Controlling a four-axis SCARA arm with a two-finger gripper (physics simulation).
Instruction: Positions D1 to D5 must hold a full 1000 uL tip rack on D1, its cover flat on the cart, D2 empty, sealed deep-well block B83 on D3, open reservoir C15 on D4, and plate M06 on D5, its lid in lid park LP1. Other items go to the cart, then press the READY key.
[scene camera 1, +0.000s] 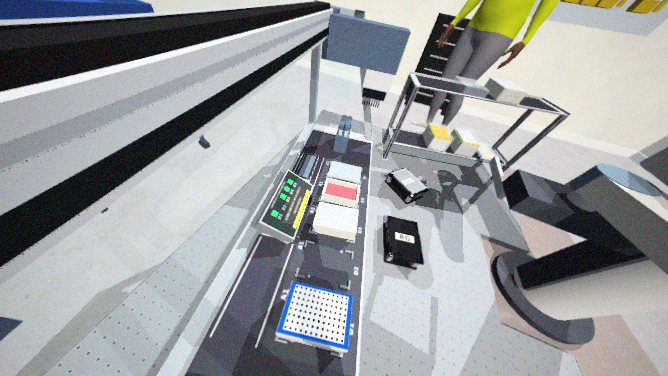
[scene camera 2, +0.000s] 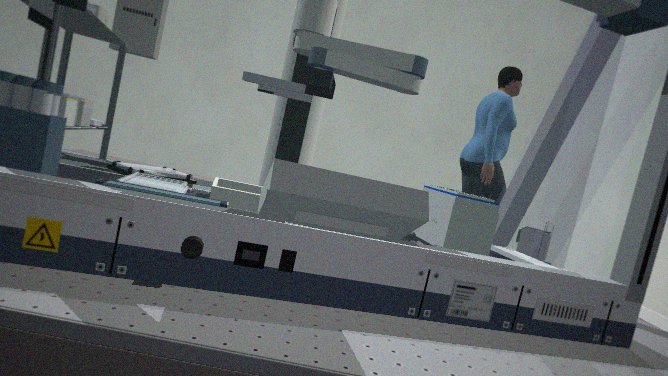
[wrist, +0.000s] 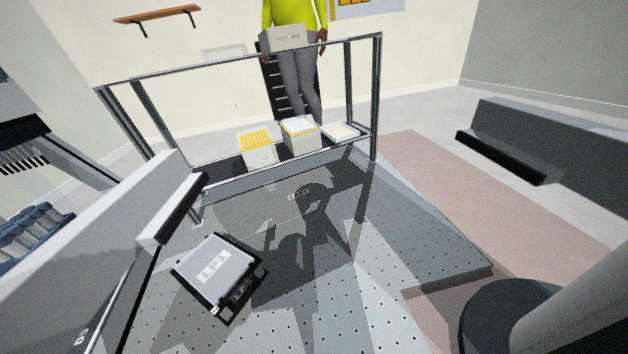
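Pixels of known places: gripper, fingertip midpoint: (scene camera 1: 528, 171) (wrist: 329, 140); arm's base at its link origin: (scene camera 1: 534, 291).
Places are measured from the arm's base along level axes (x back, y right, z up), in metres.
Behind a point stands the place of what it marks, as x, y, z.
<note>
My gripper (scene camera 2: 255, 83) {-0.246, 0.119, 0.315} (wrist: 329, 140) {-0.246, 0.119, 0.315} is open and empty, high over the bench before the cart. A blue-rimmed tip rack (scene camera 1: 317, 315) (scene camera 2: 472, 225) stands on D1. D2 (scene camera 1: 327, 262) {-0.644, -0.214, 0.069} is bare. A white block (scene camera 1: 336, 222) {-0.661, -0.116, 0.114} is on D3; its seal cannot be made out. An open reservoir (scene camera 1: 341, 191) {-0.692, 0.034, 0.081} with red liquid is on D4. A pale plate (scene camera 1: 345, 171) {-0.712, 0.142, 0.082} is on D5. A translucent lid (scene camera 1: 409, 181) {-0.454, 0.232, 0.071} (wrist: 204, 257) {-0.476, 0.257, 0.071} lies on LP1. A clear cover (scene camera 1: 472, 86) {-0.381, 0.485, 0.388} (wrist: 225, 51) {-0.362, 0.475, 0.377} lies flat on the cart's top. The panel (scene camera 1: 270, 222) {-0.811, -0.211, 0.149} shows several green marks and a yellow bar.
The cart (scene camera 1: 411, 102) {-0.566, 0.412, 0.303} (wrist: 376, 100) {-0.022, 0.538, 0.213} bears a grey box (scene camera 1: 505, 91) {-0.269, 0.498, 0.395} (wrist: 286, 38) {-0.240, 0.505, 0.382} on top; below are two yellow-marked tip racks and a flat pale item (wrist: 340, 131) {-0.122, 0.571, 0.129}. The black RG stand (scene camera 1: 402, 240) {-0.451, -0.051, 0.062} is beside the deck. People stand behind the cart and in the background.
</note>
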